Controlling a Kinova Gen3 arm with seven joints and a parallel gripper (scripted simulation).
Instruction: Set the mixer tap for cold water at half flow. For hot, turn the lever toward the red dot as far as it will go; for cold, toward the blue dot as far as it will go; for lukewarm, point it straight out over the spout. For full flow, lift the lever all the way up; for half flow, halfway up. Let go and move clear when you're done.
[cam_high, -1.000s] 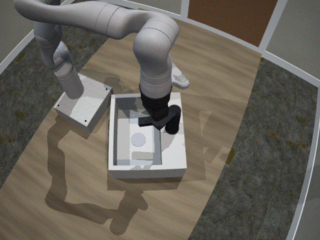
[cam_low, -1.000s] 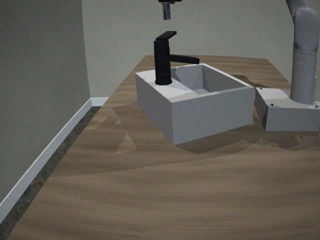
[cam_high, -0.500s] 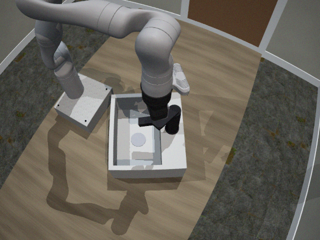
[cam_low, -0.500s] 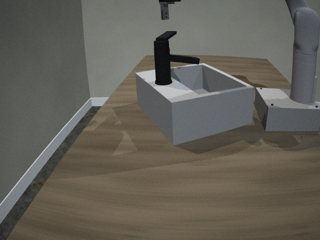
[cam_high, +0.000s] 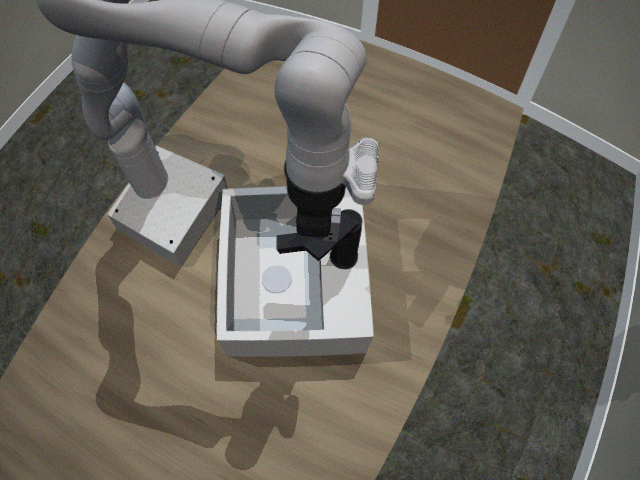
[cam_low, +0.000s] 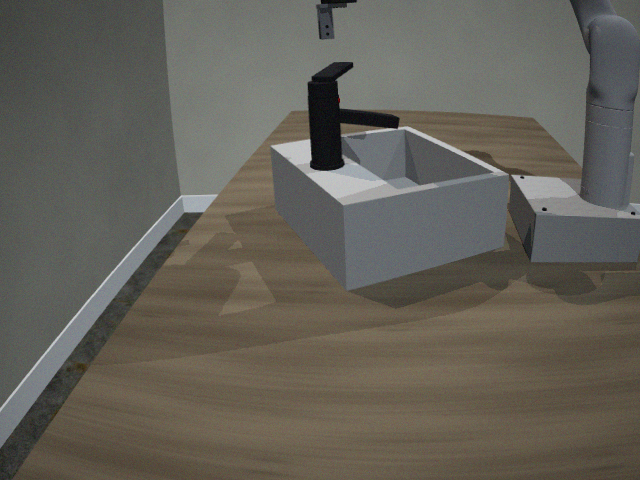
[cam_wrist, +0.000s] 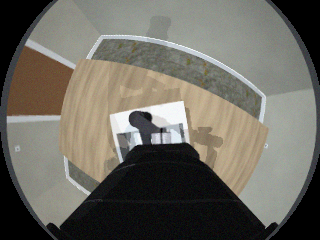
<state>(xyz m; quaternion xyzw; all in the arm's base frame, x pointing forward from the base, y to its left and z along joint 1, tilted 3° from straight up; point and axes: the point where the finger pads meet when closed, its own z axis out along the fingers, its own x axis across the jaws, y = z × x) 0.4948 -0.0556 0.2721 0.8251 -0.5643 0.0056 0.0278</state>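
Now: the black lever 10 mm behind my hand, 30 mm to the left of it and 70 mm below it. Round my hand: black mixer tap (10 mm behind, 50 mm to the left, 120 mm below); white sink (100 mm behind, 20 mm to the left, 310 mm below).
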